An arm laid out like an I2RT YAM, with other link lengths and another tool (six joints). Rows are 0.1 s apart.
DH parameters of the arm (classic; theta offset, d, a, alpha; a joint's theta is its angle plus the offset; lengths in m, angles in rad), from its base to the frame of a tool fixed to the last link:
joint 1: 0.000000 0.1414 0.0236 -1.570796
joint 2: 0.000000 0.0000 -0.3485 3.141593
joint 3: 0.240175 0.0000 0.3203 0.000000
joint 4: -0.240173 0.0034 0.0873 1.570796
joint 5: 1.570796 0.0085 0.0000 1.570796
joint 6: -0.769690 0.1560 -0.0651 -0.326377
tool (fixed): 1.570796 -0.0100 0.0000 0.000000
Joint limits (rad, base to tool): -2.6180..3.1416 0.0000..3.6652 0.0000..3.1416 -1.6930..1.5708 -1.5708..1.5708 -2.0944..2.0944
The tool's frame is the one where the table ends.
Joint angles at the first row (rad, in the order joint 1, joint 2, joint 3, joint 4, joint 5, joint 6):
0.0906, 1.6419, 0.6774, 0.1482, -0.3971, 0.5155
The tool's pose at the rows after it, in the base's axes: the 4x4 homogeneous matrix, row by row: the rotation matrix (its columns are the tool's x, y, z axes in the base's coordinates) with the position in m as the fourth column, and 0 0 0 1 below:
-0.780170 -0.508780 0.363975 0.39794; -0.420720 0.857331 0.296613 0.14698; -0.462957 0.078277 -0.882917 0.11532; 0 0 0 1
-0.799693 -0.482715 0.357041 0.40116; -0.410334 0.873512 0.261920 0.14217; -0.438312 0.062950 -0.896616 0.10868; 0 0 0 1
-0.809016 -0.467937 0.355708 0.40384; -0.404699 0.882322 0.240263 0.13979; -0.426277 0.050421 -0.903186 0.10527; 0 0 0 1
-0.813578 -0.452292 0.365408 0.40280; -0.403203 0.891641 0.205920 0.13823; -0.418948 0.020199 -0.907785 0.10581; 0 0 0 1
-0.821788 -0.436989 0.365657 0.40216; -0.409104 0.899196 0.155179 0.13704; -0.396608 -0.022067 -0.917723 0.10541; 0 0 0 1
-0.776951 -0.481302 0.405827 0.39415; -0.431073 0.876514 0.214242 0.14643; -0.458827 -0.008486 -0.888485 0.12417; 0 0 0 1
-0.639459 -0.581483 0.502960 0.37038; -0.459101 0.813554 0.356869 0.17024; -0.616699 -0.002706 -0.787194 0.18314; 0 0 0 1
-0.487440 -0.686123 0.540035 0.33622; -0.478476 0.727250 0.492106 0.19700; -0.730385 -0.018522 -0.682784 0.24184; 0 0 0 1
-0.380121 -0.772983 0.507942 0.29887; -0.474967 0.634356 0.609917 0.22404; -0.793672 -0.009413 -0.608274 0.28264; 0 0 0 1
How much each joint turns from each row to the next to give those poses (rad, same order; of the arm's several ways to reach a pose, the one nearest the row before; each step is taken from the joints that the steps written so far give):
0.0047, 0.0010, 0.0093, -0.0199, 0.0317, -0.0088
-0.0021, 0.0111, 0.0058, -0.0131, 0.0369, 0.0028
0.0006, 0.0069, 0.0048, -0.0050, 0.0239, 0.0017
0.0086, -0.0175, -0.0057, -0.0088, 0.0410, -0.0007
0.0153, -0.0146, 0.0059, -0.0307, 0.0575, -0.0073
0.0078, -0.0516, -0.0231, 0.0296, -0.0561, -0.0073
0.0315, -0.1572, -0.0416, 0.0553, -0.1197, 0.0043
0.0573, -0.1513, -0.0064, 0.0025, -0.0998, 0.0101
0.0788, -0.1011, 0.0040, -0.0084, -0.0706, 0.0385

